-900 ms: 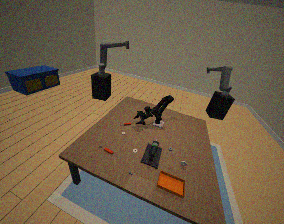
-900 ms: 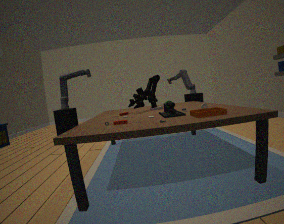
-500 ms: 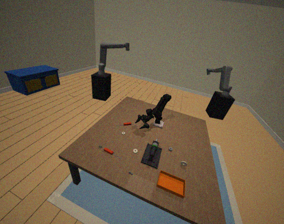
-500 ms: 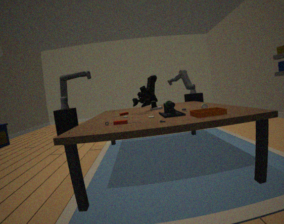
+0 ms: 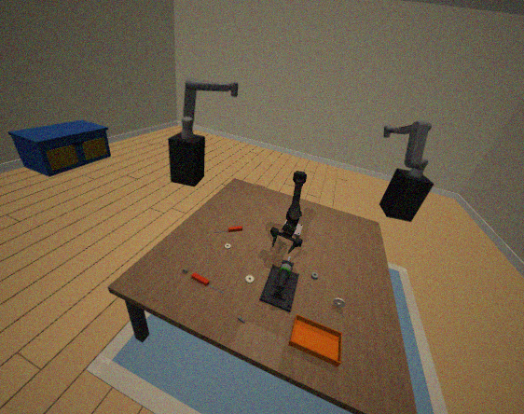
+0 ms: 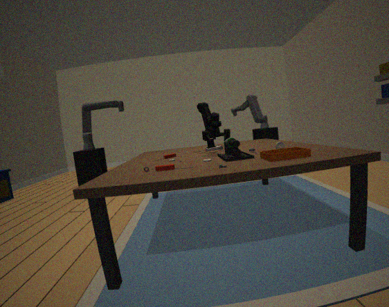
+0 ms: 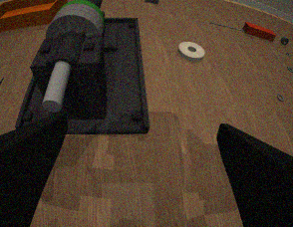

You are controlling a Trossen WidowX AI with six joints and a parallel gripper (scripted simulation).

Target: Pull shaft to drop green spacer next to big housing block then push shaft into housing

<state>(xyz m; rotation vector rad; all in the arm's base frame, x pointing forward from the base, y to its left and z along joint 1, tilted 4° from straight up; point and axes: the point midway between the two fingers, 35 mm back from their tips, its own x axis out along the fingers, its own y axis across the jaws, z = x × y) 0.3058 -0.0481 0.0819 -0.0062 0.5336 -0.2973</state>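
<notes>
The pale grey shaft lies 110 mm ahead of my gripper tip, 40 mm to the left of it and 10 mm below it. Round my gripper tip: dark baseplate: 170 mm ahead, 30 mm to the left, 40 mm below; washer: 50 mm ahead, 210 mm to the left, 80 mm below; green spacer: 140 mm ahead, 40 mm to the left, 10 mm below.
</notes>
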